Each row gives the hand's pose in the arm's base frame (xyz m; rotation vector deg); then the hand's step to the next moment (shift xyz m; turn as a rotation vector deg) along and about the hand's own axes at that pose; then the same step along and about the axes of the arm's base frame.
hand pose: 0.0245 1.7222 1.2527 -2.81 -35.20 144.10
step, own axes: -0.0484 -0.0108 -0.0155 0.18 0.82 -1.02
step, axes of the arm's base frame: 0.0490 -0.0105 -0.0135 -0.40 -0.09 -1.25
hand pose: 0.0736 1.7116 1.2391 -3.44 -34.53 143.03
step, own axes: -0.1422 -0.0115 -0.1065 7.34 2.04 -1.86
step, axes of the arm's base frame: 0.1433 -0.0245 -0.1028 -6.90 3.19 -1.92
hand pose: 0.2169 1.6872 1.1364 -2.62 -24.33 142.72
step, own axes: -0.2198 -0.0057 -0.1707 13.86 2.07 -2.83
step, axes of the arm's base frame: 0.2048 -0.0721 -0.1742 -12.12 7.19 -2.43
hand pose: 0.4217 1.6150 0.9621 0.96 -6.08 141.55
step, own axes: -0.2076 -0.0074 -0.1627 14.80 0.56 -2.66
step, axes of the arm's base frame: 0.1698 -0.1096 -0.1696 -11.92 8.94 -2.12
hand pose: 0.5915 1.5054 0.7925 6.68 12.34 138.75
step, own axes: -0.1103 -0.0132 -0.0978 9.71 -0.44 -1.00
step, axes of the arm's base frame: 0.0780 -0.0744 -0.1014 -7.20 6.56 -0.81
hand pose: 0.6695 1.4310 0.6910 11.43 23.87 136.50
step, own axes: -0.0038 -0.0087 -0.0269 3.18 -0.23 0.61
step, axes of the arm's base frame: 0.0014 -0.0029 -0.0283 -2.07 2.43 0.58
